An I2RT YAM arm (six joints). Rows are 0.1 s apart.
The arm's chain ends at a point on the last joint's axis. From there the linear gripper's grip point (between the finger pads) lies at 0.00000 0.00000 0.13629 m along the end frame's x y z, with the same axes.
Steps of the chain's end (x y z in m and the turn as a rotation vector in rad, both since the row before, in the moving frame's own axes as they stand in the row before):
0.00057 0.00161 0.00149 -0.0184 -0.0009 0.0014
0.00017 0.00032 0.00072 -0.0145 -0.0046 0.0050
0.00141 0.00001 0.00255 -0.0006 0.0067 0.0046
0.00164 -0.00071 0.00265 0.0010 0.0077 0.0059
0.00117 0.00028 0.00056 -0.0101 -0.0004 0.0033
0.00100 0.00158 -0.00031 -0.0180 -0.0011 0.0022
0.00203 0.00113 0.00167 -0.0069 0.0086 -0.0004
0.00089 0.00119 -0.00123 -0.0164 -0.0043 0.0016
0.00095 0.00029 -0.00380 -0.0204 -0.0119 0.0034
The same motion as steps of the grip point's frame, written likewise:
0.00045 0.00412 0.00147 -0.0184 -0.0009 0.0014
-0.00046 0.00229 0.00070 -0.0145 -0.0046 0.0050
0.00232 0.00009 0.00255 -0.0006 0.0067 0.0046
0.00269 -0.00084 0.00265 0.0010 0.0077 0.0059
0.00111 0.00166 0.00055 -0.0101 -0.0004 0.0033
0.00085 0.00403 -0.00033 -0.0180 -0.0011 0.0022
0.00320 0.00207 0.00166 -0.0069 0.0086 -0.0004
0.00030 0.00342 -0.00125 -0.0164 -0.0043 0.0016
-0.00068 0.00307 -0.00384 -0.0204 -0.0119 0.0034

